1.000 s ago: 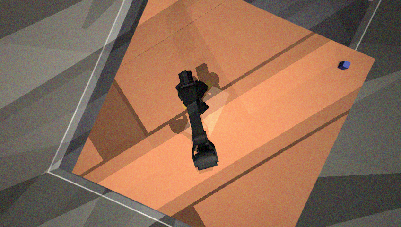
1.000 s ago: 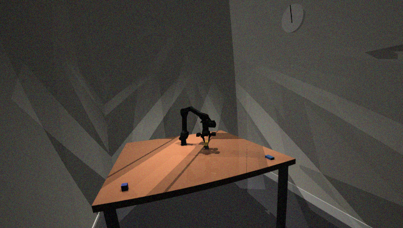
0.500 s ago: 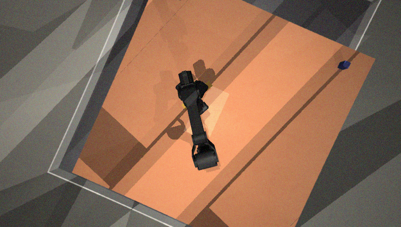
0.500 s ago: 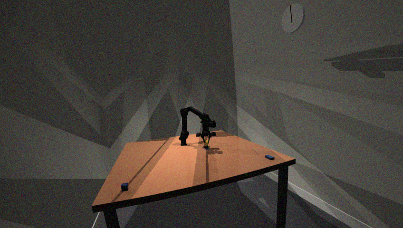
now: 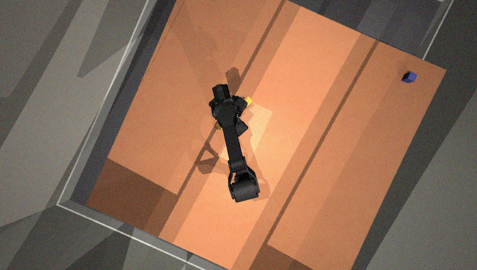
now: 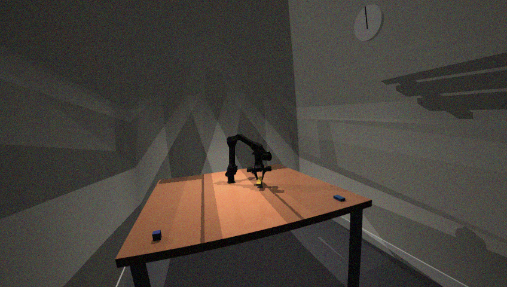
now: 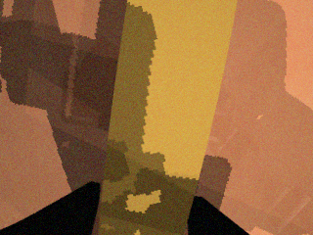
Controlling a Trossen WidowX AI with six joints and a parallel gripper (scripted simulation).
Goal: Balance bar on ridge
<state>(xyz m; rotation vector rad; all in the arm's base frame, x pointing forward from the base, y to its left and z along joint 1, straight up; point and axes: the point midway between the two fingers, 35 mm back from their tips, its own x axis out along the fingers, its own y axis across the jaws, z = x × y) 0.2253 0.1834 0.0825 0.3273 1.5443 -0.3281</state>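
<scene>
The yellow bar is 3 cm ahead of my gripper tip and 1 cm to the right of it. The rest, counted from my gripper tip: blue cube 51 cm ahead, 68 cm to the right, 3 cm below; ridge 3 cm ahead, 1 cm to the right, 1 cm below; flat blue block 51 cm ahead, 32 cm to the left, 4 cm below.
</scene>
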